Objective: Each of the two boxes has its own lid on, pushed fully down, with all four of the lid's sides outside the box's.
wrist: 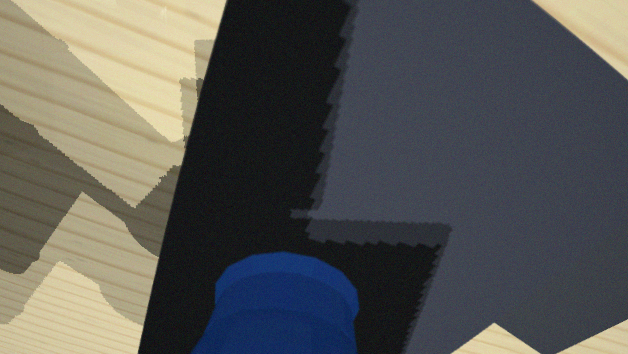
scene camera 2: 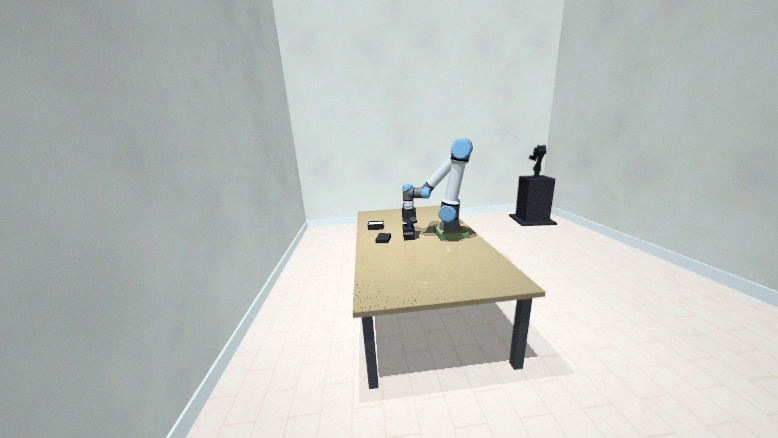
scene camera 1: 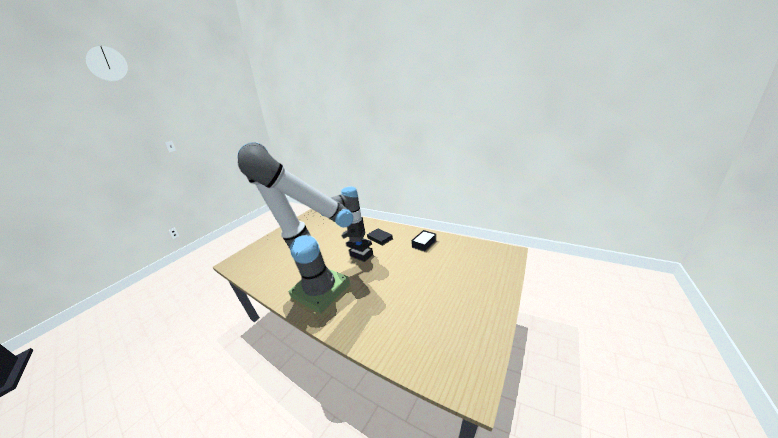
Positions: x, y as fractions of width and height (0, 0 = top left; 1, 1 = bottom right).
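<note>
Visible: a smaller dark lid (wrist: 0.72, 0.47) and my suction cup (wrist: 0.45, 0.83).
</note>
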